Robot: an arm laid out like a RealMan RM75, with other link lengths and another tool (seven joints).
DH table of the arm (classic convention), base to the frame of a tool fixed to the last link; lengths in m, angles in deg. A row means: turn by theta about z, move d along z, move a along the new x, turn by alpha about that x. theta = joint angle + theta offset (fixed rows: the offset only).
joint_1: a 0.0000; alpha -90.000; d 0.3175; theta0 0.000
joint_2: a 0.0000; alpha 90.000; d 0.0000; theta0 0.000
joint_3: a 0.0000; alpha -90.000; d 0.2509; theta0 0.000
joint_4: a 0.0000; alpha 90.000; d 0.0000; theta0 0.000
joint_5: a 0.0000; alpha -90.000; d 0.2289; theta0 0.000
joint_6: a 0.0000; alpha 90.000; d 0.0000; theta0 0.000
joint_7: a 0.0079; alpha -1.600; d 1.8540; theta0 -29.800
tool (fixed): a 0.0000; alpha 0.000; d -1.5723; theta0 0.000
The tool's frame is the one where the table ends.
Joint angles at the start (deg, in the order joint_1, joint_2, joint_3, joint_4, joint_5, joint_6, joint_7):
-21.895 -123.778 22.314 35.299 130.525 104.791 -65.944
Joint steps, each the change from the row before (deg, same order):
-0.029 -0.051 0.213 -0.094 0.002 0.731 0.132
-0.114 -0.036 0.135 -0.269 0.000 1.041 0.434
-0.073 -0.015 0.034 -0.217 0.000 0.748 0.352
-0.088 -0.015 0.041 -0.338 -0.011 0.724 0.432
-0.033 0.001 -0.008 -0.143 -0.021 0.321 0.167
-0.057 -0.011 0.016 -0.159 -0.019 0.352 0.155
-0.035 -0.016 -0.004 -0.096 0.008 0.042 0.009
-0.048 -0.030 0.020 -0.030 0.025 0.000 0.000
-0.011 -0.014 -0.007 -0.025 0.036 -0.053 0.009
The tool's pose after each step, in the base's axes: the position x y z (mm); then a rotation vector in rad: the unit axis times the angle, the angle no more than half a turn. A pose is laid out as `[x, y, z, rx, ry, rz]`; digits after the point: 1 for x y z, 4 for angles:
[-267.4, 310.2, -66.4, 2.5978, 1.3923, 0.9386]
[-261.7, 306.6, -67.0, 2.5866, 1.3651, 0.9444]
[-257.7, 304.0, -67.2, 2.5788, 1.3460, 0.9501]
[-253.5, 301.4, -67.6, 2.5701, 1.3260, 0.9569]
[-251.7, 300.3, -67.6, 2.5661, 1.3180, 0.9607]
[-249.5, 299.1, -67.8, 2.5611, 1.3090, 0.9643]
[-248.9, 298.8, -68.1, 2.5587, 1.3079, 0.9653]
[-248.4, 298.7, -68.5, 2.5578, 1.3067, 0.9647]
[-248.5, 298.7, -68.8, 2.5578, 1.3073, 0.9641]

